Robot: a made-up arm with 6 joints. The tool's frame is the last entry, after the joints. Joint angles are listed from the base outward.
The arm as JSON. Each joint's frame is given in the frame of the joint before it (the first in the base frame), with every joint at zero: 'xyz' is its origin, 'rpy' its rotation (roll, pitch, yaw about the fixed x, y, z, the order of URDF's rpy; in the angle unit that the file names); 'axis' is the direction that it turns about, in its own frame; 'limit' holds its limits. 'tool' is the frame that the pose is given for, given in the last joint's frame.
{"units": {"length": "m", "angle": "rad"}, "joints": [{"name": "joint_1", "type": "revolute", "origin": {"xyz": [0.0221, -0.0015, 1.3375], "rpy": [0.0, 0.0, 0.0]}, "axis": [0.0, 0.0, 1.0], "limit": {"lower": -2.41, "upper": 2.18}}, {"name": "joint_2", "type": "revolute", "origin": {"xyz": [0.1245, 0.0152, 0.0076], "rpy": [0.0, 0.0, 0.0]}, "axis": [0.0, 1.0, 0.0], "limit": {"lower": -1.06, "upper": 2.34}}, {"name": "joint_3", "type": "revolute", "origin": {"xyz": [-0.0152, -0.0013, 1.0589], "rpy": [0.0, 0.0, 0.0]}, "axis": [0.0, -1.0, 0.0], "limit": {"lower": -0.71, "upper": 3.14}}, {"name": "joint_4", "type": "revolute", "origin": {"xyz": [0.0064, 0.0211, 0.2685], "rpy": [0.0, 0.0, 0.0]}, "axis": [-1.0, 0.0, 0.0], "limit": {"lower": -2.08, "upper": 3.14}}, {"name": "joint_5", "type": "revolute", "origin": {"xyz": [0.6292, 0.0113, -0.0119], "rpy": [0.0, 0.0, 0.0]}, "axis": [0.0, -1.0, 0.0], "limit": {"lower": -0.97, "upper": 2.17}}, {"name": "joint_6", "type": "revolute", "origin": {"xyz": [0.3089, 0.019, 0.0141], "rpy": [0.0, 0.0, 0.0]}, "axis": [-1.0, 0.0, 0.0], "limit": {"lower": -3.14, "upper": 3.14}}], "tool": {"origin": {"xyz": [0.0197, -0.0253, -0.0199], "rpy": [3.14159, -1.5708, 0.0]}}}
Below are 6 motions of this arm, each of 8 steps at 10 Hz.
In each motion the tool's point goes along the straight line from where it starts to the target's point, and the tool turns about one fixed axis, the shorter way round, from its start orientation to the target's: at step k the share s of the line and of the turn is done. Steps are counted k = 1, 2, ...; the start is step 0. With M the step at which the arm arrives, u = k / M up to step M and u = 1 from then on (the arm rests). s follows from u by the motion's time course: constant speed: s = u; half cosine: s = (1 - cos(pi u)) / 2; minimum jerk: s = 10 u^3 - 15 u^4 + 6 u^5.
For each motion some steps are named. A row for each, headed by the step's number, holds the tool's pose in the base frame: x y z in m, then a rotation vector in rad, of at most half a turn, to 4 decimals.
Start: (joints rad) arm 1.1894 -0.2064 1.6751 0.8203 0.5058 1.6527
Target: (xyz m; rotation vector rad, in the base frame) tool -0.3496 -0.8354 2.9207 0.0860 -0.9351 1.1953
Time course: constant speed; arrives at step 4
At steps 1, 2, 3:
1: -0.4036 -0.6821 3.0709 -0.1381 -0.8608 1.5778
2: -0.3856 -0.7332 3.0208 -0.0614 -0.8895 1.4517
3: -0.3676 -0.7843 2.9708 0.0133 -0.9142 1.3242

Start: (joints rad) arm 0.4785 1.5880 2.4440 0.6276 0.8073 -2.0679
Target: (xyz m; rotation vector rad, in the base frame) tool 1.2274 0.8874 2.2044 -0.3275 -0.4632 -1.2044
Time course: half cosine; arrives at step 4
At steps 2, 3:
2: 1.2113 0.8691 2.2352 -0.2915 -0.4221 -1.1221
3: 1.2227 0.8820 2.2134 -0.3169 -0.4512 -1.1803

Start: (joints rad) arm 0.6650 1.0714 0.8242 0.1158 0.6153 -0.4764
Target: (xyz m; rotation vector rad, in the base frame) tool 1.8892 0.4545 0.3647 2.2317 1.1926 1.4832
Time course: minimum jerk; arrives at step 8
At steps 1, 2, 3, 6, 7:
1: 1.5864 1.2976 2.0327 -1.4105 -0.2827 -1.7614
2: 1.6133 1.2227 1.8844 -1.5137 -0.3653 -1.7818
3: 1.6661 1.0756 1.5934 -1.7161 -0.5346 -1.8095
6: 1.8573 0.5432 0.5402 2.2933 1.1604 1.6380
7: 1.8843 0.4683 0.3919 2.2416 1.1881 1.5070

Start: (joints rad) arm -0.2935 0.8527 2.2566 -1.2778 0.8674 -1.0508
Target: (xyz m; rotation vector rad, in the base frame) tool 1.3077 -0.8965 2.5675 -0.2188 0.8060 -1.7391
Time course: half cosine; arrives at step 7
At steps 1, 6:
1: 0.6684 -0.3931 2.9444 0.8215 0.1632 -1.1474
6: 1.2744 -0.8703 2.5871 -0.1585 0.7737 -1.7168

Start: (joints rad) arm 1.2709 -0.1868 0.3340 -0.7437 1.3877 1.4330
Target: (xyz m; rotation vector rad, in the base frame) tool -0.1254 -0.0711 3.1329 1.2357 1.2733 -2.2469
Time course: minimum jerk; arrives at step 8
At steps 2, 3, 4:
2: 0.2183 0.1442 3.1491 -0.6790 0.7817 -2.8338
3: 0.1525 0.1030 3.1460 -0.2936 0.9185 -2.8195
4: 0.0663 0.0490 3.1419 0.2058 1.0686 -2.7266

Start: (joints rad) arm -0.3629 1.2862 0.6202 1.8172 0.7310 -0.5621
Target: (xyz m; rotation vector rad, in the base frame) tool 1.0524 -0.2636 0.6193 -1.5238 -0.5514 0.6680
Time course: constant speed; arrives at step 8
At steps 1, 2, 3, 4, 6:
1: 1.8240 -0.4639 1.1845 -2.3107 -1.5325 -1.1152
2: 1.7138 -0.4353 1.1037 -2.2690 -1.4098 -0.8047
3: 1.6036 -0.4067 1.0230 -2.1981 -1.2788 -0.5138
4: 1.4933 -0.3781 0.9423 -2.1021 -1.1413 -0.2417
6: 1.2729 -0.3208 0.7808 -1.8472 -0.8523 0.2479

